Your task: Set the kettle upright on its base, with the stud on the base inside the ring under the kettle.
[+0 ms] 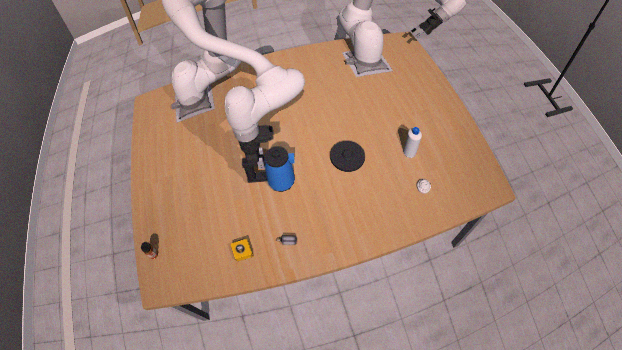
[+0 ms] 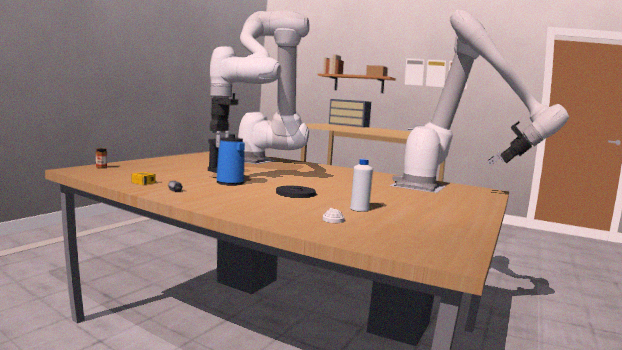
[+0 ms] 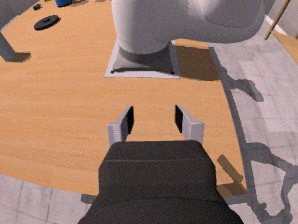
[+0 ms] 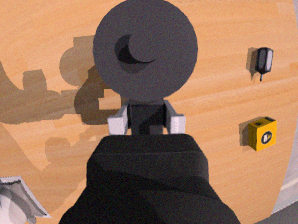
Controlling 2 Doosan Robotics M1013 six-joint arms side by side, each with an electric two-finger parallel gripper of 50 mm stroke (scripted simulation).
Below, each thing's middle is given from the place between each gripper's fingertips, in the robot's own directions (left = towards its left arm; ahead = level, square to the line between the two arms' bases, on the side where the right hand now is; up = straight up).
Right now my right hand is 1 cm short of the blue kettle [image 2: 228,162], 3 cm to the right of it and 6 cm above it. Also, from my right hand: round black base [image 1: 348,156] 2 cm behind, 36 cm to the left, 15 cm below; then white bottle [image 2: 362,173] 3 cm ahead, 64 cm to the left, 8 cm below.
Now: left hand 67 cm short of the white bottle, 36 cm to the left of it and 8 cm above it. The rest, counted from my left hand: blue kettle (97 cm to the right, 64 cm ahead, 6 cm below); then round black base (64 cm to the right, 62 cm ahead, 15 cm below).
